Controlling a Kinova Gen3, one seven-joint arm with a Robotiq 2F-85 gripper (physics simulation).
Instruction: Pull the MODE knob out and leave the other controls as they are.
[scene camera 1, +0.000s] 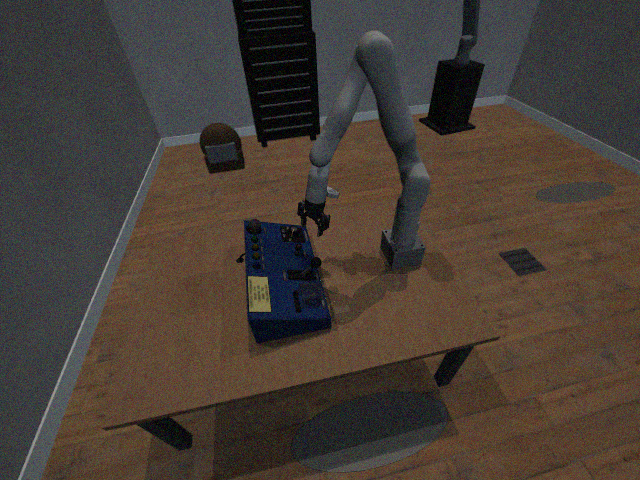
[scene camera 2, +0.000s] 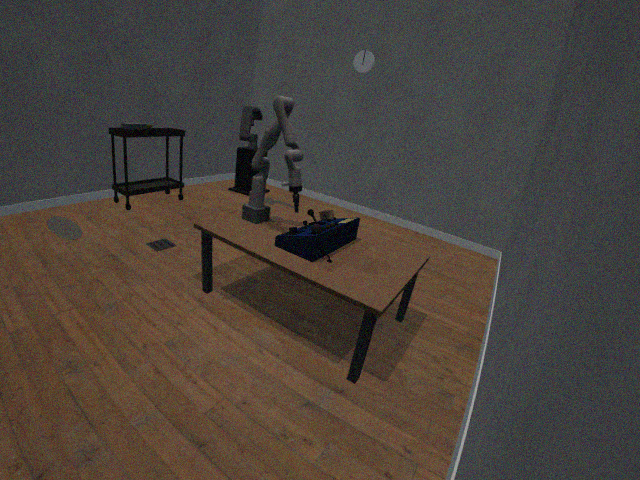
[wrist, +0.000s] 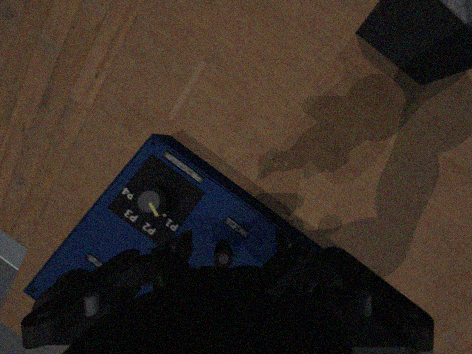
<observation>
My gripper (wrist: 233, 240) is open and holds nothing. I also see a blue control panel (wrist: 218, 211).
</observation>
